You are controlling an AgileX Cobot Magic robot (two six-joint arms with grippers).
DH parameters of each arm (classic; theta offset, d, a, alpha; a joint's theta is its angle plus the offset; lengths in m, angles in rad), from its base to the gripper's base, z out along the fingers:
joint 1: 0 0.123 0 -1.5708
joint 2: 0.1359 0 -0.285 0
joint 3: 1.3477 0 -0.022 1.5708
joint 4: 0 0.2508 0 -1.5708
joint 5: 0 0 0.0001 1.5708
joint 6: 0 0.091 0 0
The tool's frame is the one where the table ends.
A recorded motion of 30 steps. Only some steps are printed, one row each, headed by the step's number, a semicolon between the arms.
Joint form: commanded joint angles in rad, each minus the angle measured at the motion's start. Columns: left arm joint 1, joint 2, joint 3, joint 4, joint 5, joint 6; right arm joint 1, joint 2, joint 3, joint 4, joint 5, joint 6.
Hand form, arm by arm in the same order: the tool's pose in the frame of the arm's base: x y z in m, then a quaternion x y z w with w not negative. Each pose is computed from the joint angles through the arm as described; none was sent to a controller.
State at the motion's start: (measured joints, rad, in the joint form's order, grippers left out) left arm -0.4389 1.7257 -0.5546 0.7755 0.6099 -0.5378; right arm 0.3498 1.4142 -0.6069 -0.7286 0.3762 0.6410
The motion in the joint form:
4: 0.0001 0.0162 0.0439 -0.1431 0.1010 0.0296; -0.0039 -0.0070 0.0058 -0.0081 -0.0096 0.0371
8: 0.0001 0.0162 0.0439 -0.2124 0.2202 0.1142; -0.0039 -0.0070 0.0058 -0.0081 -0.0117 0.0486
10: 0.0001 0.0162 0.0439 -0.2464 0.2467 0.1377; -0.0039 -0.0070 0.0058 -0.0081 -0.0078 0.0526
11: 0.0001 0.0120 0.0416 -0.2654 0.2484 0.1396; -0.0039 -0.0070 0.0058 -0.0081 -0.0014 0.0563
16: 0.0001 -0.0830 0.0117 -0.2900 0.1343 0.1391; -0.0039 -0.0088 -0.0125 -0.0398 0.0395 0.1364
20: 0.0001 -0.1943 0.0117 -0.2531 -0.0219 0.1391; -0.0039 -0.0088 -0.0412 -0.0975 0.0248 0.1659
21: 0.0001 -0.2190 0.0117 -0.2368 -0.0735 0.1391; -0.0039 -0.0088 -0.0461 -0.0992 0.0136 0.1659
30: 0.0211 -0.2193 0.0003 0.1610 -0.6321 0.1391; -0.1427 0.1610 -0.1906 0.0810 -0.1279 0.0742
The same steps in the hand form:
4: 0.1913 -0.0510 0.0929 -0.22919 -0.94937 -0.21043 0.04337; 0.2363 0.0618 0.1851 -0.14150 0.94195 -0.06982 0.29636
8: 0.1815 -0.0455 0.0961 -0.23191 -0.93943 -0.22880 0.10652; 0.2364 0.0620 0.1852 -0.13633 0.94255 -0.06737 0.29743
10: 0.1782 -0.0453 0.0967 -0.22767 -0.93878 -0.22676 0.12425; 0.2362 0.0617 0.1851 -0.13398 0.94319 -0.06815 0.29632
11: 0.1778 -0.0463 0.0975 -0.22065 -0.94160 -0.22167 0.12477; 0.2360 0.0612 0.1849 -0.13146 0.94402 -0.06987 0.29440
16: 0.1928 -0.0587 0.1152 -0.21052 -0.96246 -0.16976 0.02311; 0.2386 0.0588 0.1896 -0.09950 0.94631 -0.07876 0.29730
20: 0.2035 -0.0676 0.1371 0.22817 0.96090 0.12275 0.09771; 0.2464 0.0610 0.1984 -0.10815 0.93695 -0.08048 0.32242
21: 0.2067 -0.0706 0.1429 0.23652 0.95640 0.10943 0.13186; 0.2478 0.0622 0.2000 -0.10999 0.93514 -0.07619 0.32803
30: 0.2367 -0.1068 0.1622 0.43315 0.82978 0.01272 0.35169; 0.3001 0.0492 0.1924 -0.03375 0.93974 -0.02130 0.33956

